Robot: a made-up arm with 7 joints.
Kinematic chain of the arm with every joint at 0, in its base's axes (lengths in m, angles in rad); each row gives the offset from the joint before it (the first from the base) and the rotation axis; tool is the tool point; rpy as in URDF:
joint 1: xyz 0.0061 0.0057 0.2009 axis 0 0.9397 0.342
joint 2: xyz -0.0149 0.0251 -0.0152 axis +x
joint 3: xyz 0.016 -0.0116 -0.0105 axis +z
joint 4: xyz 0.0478 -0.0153 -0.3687 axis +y
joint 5: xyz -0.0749 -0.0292 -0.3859 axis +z
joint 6: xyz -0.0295 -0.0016 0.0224 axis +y
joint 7: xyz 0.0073 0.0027 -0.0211 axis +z
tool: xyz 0.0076 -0.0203 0.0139 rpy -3.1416 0 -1.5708
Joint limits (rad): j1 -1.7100..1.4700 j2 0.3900..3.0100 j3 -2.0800..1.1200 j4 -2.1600..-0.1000 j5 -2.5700..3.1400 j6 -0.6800..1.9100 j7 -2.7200..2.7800
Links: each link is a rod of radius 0.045 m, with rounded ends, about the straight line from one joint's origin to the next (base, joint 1, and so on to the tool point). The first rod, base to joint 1, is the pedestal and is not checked.
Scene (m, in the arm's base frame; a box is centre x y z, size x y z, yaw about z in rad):
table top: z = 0
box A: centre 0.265 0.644 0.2 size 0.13 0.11 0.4 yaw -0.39
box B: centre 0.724 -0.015 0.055 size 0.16 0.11 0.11 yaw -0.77
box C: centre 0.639 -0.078 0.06 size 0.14 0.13 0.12 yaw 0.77
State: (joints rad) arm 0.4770 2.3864 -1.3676 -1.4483 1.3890 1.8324 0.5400
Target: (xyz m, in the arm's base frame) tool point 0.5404 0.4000 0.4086
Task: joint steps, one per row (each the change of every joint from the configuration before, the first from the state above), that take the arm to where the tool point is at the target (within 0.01 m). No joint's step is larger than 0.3 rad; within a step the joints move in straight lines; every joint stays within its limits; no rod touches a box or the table.
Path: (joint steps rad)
1: -0.2907 0.1559 -0.1781 -0.1779 -0.2348 0.0194 -0.1599
2: -0.2907 0.1559 -0.1781 -0.1780 -0.2348 0.0194 -0.1600
3: -0.2907 0.1559 -0.1781 -0.1779 -0.2348 0.0194 -0.1599
4: -0.2907 0.1559 -0.1781 -0.1779 -0.2347 0.0194 -0.1599
5: 0.1987 0.0000 0.2655 0.1274 0.1289 -0.0227 0.0994
6: 0.1987 0.0000 0.2656 0.1273 0.1289 -0.0227 0.0993
7: 0.1987 0.0000 0.2655 0.1274 0.1289 -0.0227 0.0994
8: 0.1987 0.0000 0.2656 0.1274 0.1289 -0.0227 0.0994
9: 0.1988 0.0000 0.2655 0.1274 0.1289 -0.0228 0.0994
10: 0.1987 0.0000 0.2656 0.1273 0.1289 -0.0227 0.0994
11: 0.1987 0.0000 0.2655 0.1274 0.1289 -0.0227 0.0994

